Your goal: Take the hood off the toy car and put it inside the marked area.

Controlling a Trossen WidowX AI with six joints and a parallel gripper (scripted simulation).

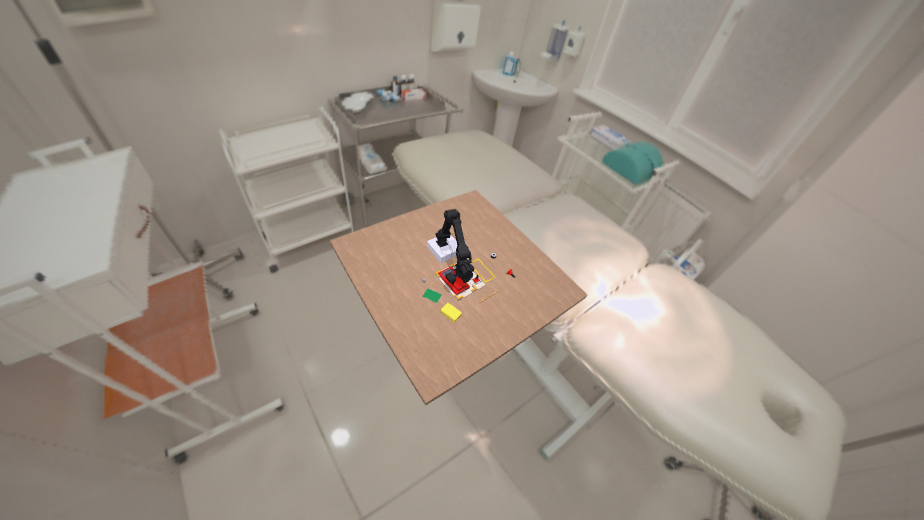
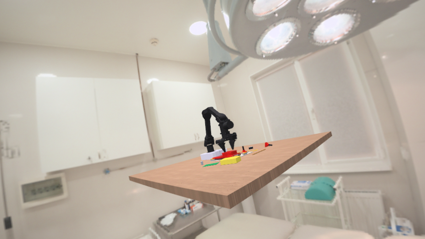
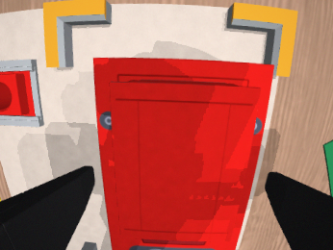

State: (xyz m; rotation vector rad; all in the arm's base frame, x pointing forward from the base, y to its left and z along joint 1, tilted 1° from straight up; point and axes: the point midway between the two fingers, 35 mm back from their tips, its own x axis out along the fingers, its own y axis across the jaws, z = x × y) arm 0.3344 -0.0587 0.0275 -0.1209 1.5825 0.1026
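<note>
Right now my gripper tip is 1 cm above the red hood. Round my gripper tip: black axle (13 cm to the left, 2 cm below, 2 cm ahead); yellow block (16 cm ahead, 14 cm to the right, 4 cm below); green plate (18 cm to the right, 5 cm below).
</note>
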